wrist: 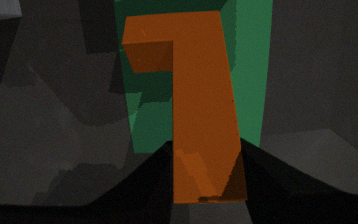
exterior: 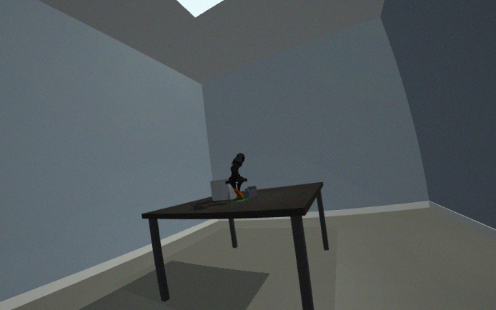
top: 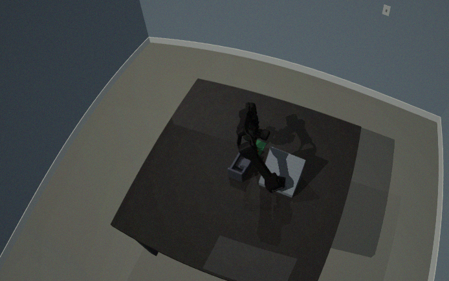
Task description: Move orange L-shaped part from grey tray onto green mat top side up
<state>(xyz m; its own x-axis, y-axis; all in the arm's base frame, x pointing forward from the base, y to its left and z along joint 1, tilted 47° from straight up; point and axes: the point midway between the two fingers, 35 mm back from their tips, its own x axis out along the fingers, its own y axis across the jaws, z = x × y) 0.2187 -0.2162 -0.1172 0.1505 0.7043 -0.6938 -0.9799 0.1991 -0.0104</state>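
Now: gripper tip 1 cm past the orange L-shaped part, 3 cm to the right of it and 3 cm above it. Round my gripper tip: green mat: 2 cm to the left, 9 cm below.
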